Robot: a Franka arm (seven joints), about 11 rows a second.
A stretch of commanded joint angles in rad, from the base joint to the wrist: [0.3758, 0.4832, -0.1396, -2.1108, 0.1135, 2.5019, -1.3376]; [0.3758, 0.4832, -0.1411, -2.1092, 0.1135, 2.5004, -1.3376]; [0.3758, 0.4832, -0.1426, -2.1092, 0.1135, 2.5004, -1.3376]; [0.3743, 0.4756, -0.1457, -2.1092, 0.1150, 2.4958, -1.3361]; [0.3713, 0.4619, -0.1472, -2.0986, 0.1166, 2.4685, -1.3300]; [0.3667, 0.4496, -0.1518, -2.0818, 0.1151, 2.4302, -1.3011]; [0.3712, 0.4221, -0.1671, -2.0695, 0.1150, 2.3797, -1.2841]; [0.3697, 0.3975, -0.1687, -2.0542, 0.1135, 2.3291, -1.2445]
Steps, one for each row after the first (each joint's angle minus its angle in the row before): [0.0000, 0.0000, -0.0015, 0.0016, 0.0000, -0.0015, 0.0000]; [0.0000, 0.0000, -0.0015, 0.0000, 0.0000, 0.0000, 0.0000]; [-0.0015, -0.0076, -0.0031, 0.0000, 0.0015, -0.0046, 0.0015]; [-0.0030, -0.0137, -0.0015, 0.0106, 0.0016, -0.0273, 0.0061]; [-0.0046, -0.0123, -0.0046, 0.0168, -0.0015, -0.0383, 0.0289]; [0.0045, -0.0275, -0.0153, 0.0123, -0.0001, -0.0505, 0.0170]; [-0.0015, -0.0246, -0.0016, 0.0153, -0.0015, -0.0506, 0.0396]
